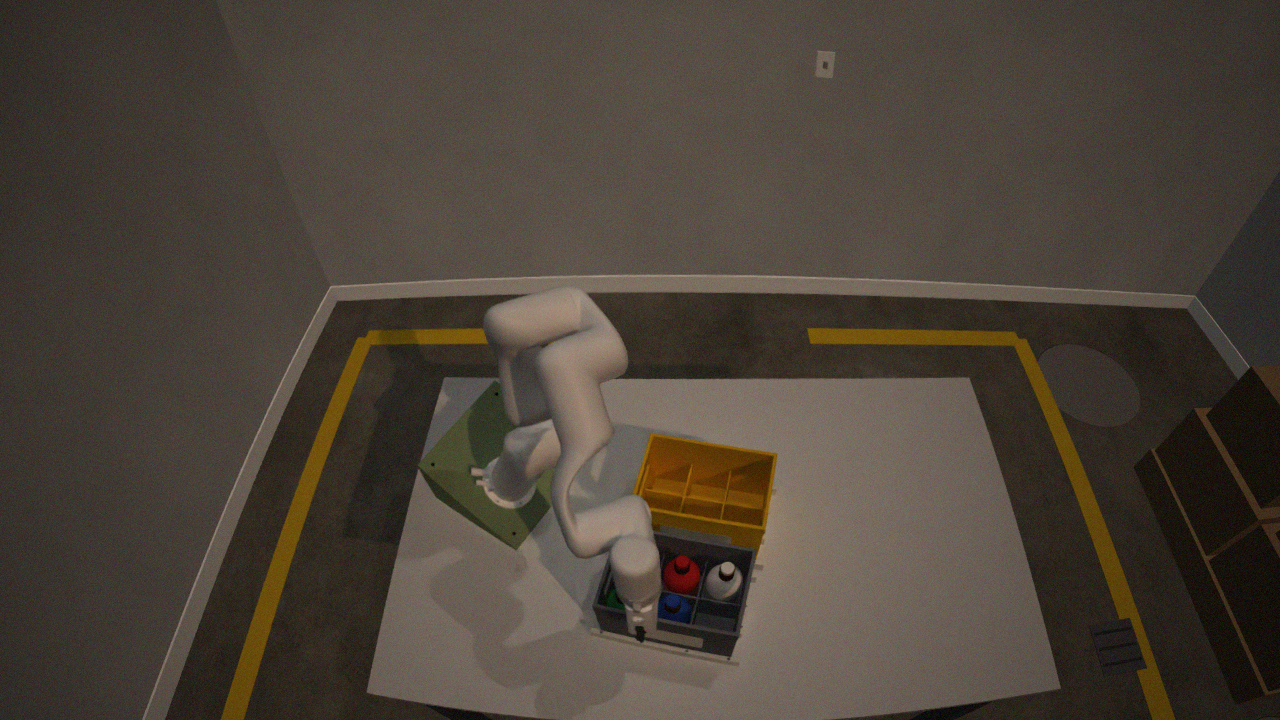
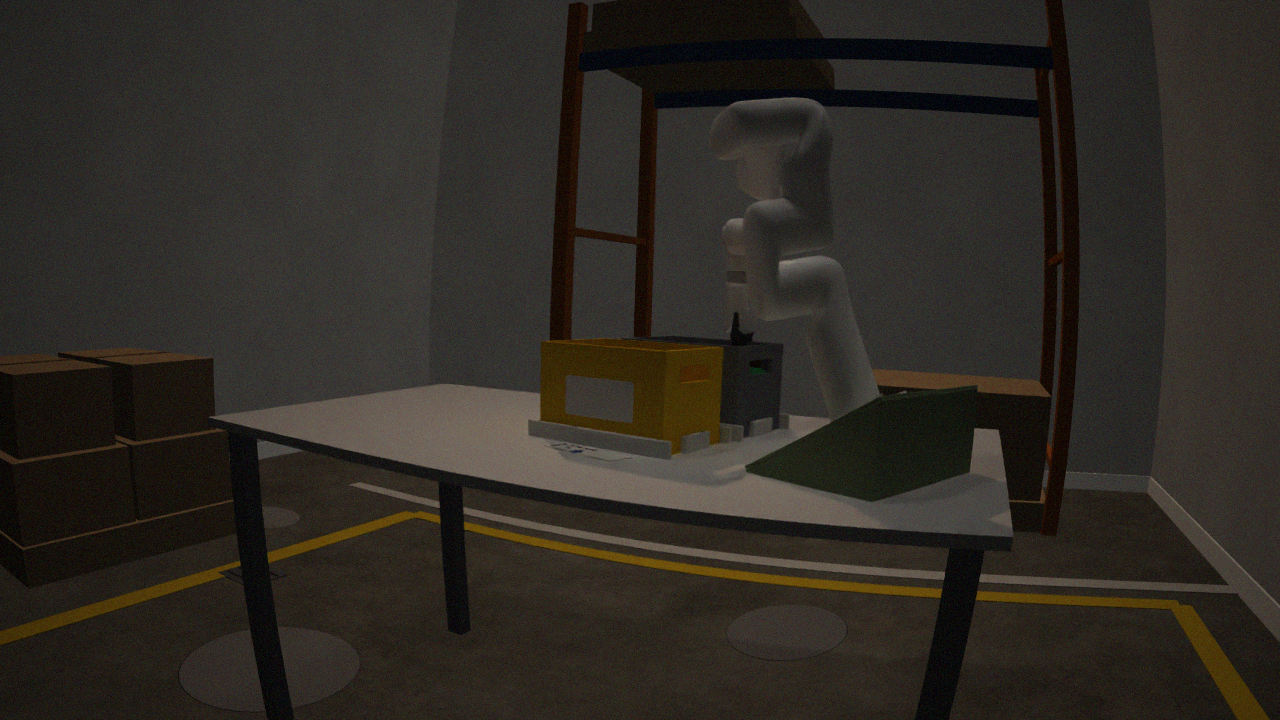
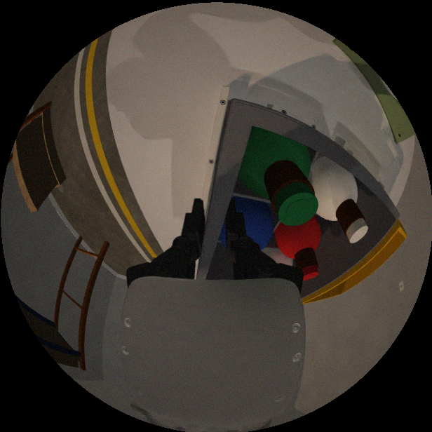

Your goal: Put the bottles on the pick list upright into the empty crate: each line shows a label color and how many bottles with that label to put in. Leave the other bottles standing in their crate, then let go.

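Where they show: arm's base, link origin: [image 1: 508,482].
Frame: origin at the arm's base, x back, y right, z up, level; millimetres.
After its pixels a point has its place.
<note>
The grey crate [image 1: 716,646] @(x -374, y 475, z 22 mm) [image 2: 760,394] @(x -194, y 294, z 18 mm) [image 3: 237,125] holds upright bottles: green [image 1: 614,600] @(x -198, y 352, z 65 mm) [image 3: 270,150], blue [image 1: 674,610] @(x -305, y 402, z 85 mm) [image 3: 255,220], red [image 1: 682,577] @(x -336, y 327, z 64 mm) [image 3: 298,239] and two white ones, one [image 3: 332,187] beside the green and one [image 1: 723,583] @(x -411, y 359, z 65 mm) [image 3: 280,256] past the red. My gripper [image 1: 640,633] @(x -245, y 409, z 60 mm) [image 2: 741,338] [image 3: 214,209] is low at the crate's outer long wall, one finger outside it and one inside; it looks shut on that wall. The blue bottle is beside the inner finger, not between the fingers; its cap is hidden. The yellow crate [image 1: 716,532] @(x -423, y 245, z 69 mm) [image 2: 689,411] @(x -302, y 76, z 9 mm) is empty.
The pick list [image 2: 590,450] @(x -457, y 7, z -58 mm) lies on the table [image 1: 877,501] @(x -845, y 202, z -61 mm) [image 2: 358,420] @(x -978, y 78, z -60 mm) by the yellow crate; its lines are unreadable. The green wedge base [image 1: 456,456] @(x 110, y -51, z 62 mm) [image 2: 895,447] @(x 36, y -212, z 12 mm) carries my arm. Pale strips edge both crates, which stand close together.
</note>
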